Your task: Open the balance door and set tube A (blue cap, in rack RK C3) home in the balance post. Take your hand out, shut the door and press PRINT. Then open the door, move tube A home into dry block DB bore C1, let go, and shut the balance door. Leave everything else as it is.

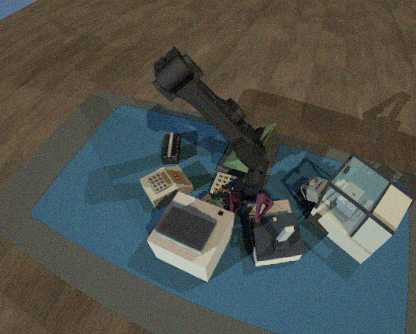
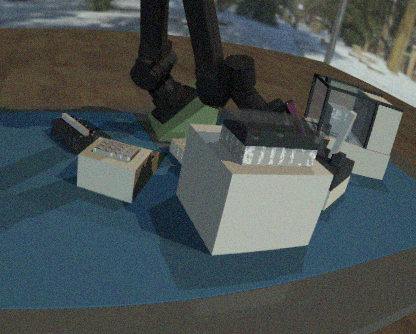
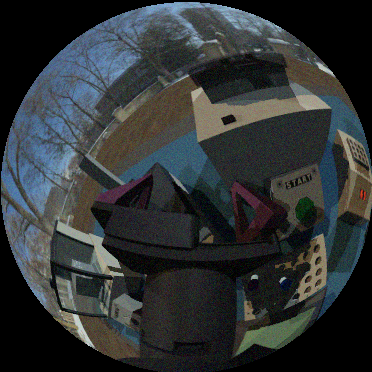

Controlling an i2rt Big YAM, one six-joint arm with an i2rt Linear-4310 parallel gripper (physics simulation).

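Frame: origin at the arm's base, x ahead, y left, z up, level; metres.
Where they show: gripper, between the fingertips: (image 1: 243, 221) (image 3: 193, 180); arm's base, origin of its link: (image 2: 176, 105).
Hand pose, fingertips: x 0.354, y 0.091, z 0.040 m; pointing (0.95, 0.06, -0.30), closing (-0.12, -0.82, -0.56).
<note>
Each offset is from my fingertips to the top centre of the thing. "spot": to the spot under its first point.
My gripper (image 1: 247, 203) (image 3: 193, 180) is open and empty, its magenta fingers above the gap between the large white machine and the dark-topped unit. The beige rack @[dx -0.151, dy -0.089, dz -0.064 m] (image 1: 221, 183) (image 3: 316, 260) is partly shadowed. A blue-capped tube @[dx -0.142, dy -0.079, dz -0.040 m] (image 3: 285, 283) stands in it beside a tube with a whitish top @[dx -0.126, dy -0.040, dz -0.039 m] (image 3: 254, 279); its exact hole is unclear. The glass-sided balance (image 1: 391, 206) (image 2: 384, 131) (image 3: 72, 240) stands at the right; its door position, post and PRINT button are unclear. The dry block @[dx -0.071, dy -0.301, dz -0.024 m] (image 1: 165, 185) (image 2: 107, 172) (image 3: 352, 185) has a hole grid and a red display.
The white machine @[dx +0.047, dy -0.120, dz +0.096 m] (image 1: 217, 250) (image 2: 270, 215) (image 3: 270, 135) has a dark window. A dark-topped unit @[dx -0.032, dy +0.094, dz +0.008 m] (image 1: 267, 232) has a pale lever. A START panel @[spot: dx -0.041, dy -0.108, dz -0.020 m] (image 3: 295, 187) has a green button. A small grey unit @[spot: dx -0.202, dy +0.188, dz -0.019 m] (image 1: 314, 189) (image 3: 125, 307) is beside the balance. A black rack @[dx -0.243, dy -0.374, dz -0.046 m] (image 1: 171, 147) (image 2: 72, 135) lies back left.
</note>
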